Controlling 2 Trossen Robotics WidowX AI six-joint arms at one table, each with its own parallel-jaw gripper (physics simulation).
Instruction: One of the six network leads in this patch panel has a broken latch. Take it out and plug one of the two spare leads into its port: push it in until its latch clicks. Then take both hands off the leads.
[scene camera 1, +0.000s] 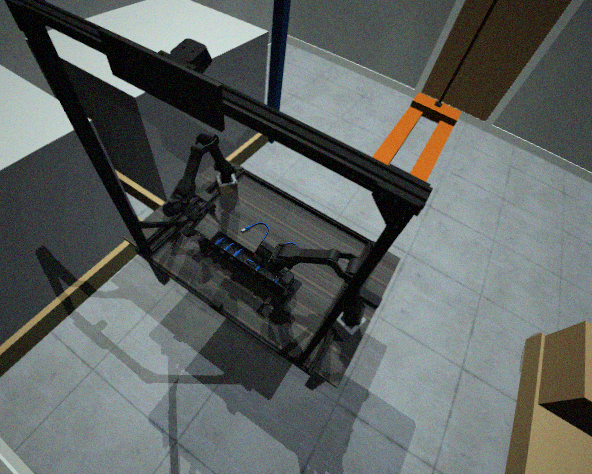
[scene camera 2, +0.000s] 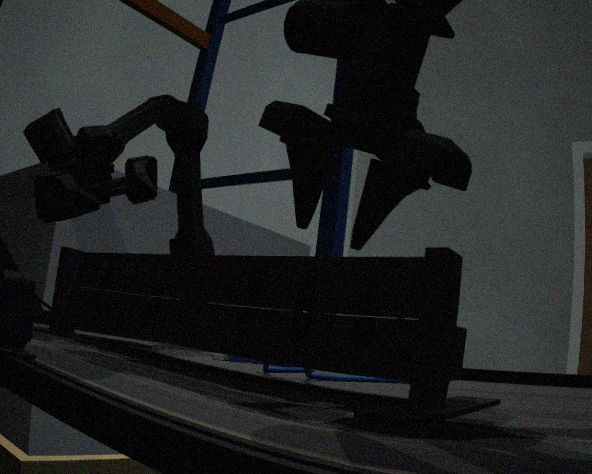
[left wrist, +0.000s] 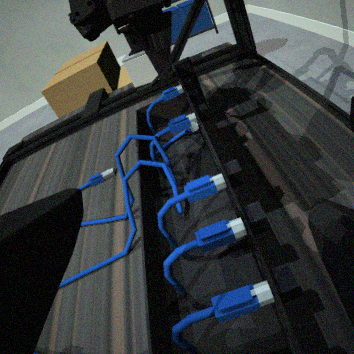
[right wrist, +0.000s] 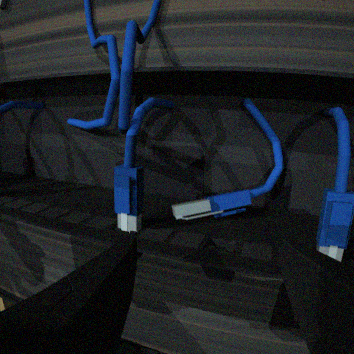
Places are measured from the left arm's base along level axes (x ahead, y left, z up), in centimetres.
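Where they show: left gripper, between the fingertips: (scene camera 1: 214, 231) (scene camera 2: 127, 199) (left wrist: 200, 206); right gripper, between the fingertips: (scene camera 1: 267, 271) (scene camera 2: 327, 238) (left wrist: 166, 79) (right wrist: 209, 250); left arm's base, origin of its link: (scene camera 1: 226, 178); right arm's base, origin of its link: (scene camera 1: 350, 318) (left wrist: 141, 47).
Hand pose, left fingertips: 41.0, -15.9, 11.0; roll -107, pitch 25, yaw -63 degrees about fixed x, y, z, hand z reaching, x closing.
Observation:
Things, the pixels of their top centre, and the offset from my left fingertips, as dx, dy, dz. "*": a spot on its surface instead. Level surfaces: height alone.
- black patch panel, centre of its top: (scene camera 2: 204, 283) (scene camera 1: 243, 265) +15.2, +8.8, -9.7
- wooden table, height of its surface: dz -17.9
- blue lead, a spot on its surface: (right wrist: 211, 205) * +23.0, +15.7, -11.8
The black patch panel (scene camera 1: 238, 275) (scene camera 2: 261, 301) (left wrist: 246, 197) stands across the wooden table (scene camera 1: 322, 221). Several blue leads sit in its ports, such as one in the left wrist view (left wrist: 219, 232) and one in the right wrist view (right wrist: 128, 197). One blue lead (right wrist: 211, 205) lies on its side on the panel with its grey plug out of its port. A spare lead (scene camera 1: 246, 229) (left wrist: 102, 176) lies loose on the table. My right gripper (scene camera 1: 266, 254) (scene camera 2: 327, 237) (right wrist: 209, 250) is open and empty, just above the panel and over the loose lead. My left gripper (scene camera 1: 227, 199) is open and empty, raised at the table's far end.
A black gantry frame (scene camera 1: 294, 136) spans the table, with posts at its corners. A blue post (scene camera 1: 279, 52) and an orange bar (scene camera 1: 398, 136) stand on the floor behind. A cardboard box (left wrist: 81, 79) sits beyond the table's end. The spare leads' cables (left wrist: 128, 211) (scene camera 2: 341, 376) trail over the table.

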